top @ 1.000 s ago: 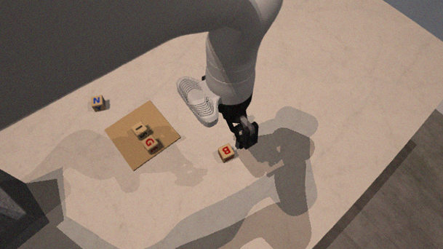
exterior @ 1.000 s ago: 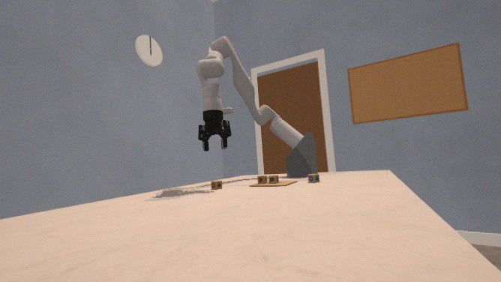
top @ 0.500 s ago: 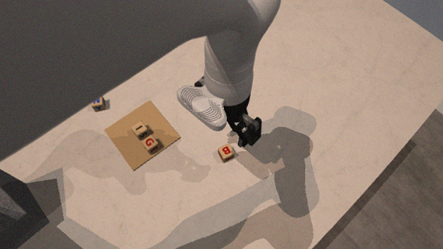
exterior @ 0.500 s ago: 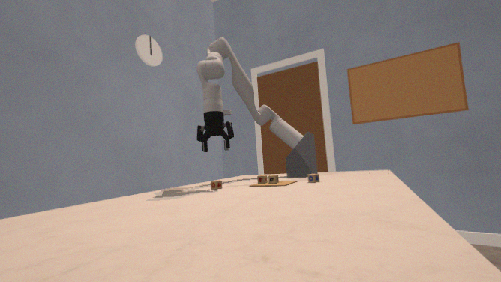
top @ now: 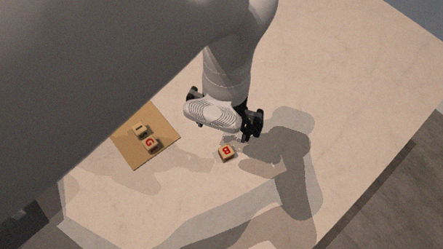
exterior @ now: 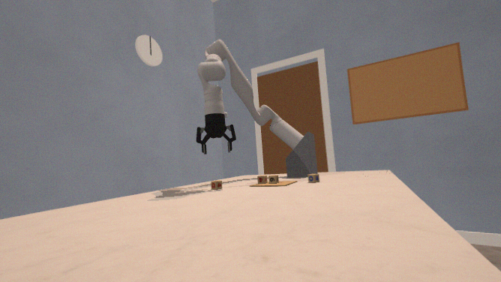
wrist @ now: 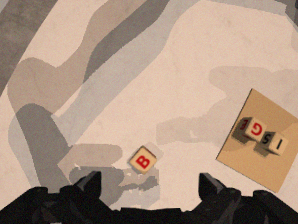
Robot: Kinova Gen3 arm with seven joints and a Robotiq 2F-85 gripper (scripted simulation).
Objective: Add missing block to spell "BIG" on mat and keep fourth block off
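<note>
The B block lies 10 mm ahead of my hand, 10 mm to the right of it and 120 mm below it. The rest, counted from my hand: letter block (160 mm behind, 320 mm to the left, 120 mm below); mat (120 mm behind, 170 mm to the left, 140 mm below).
</note>
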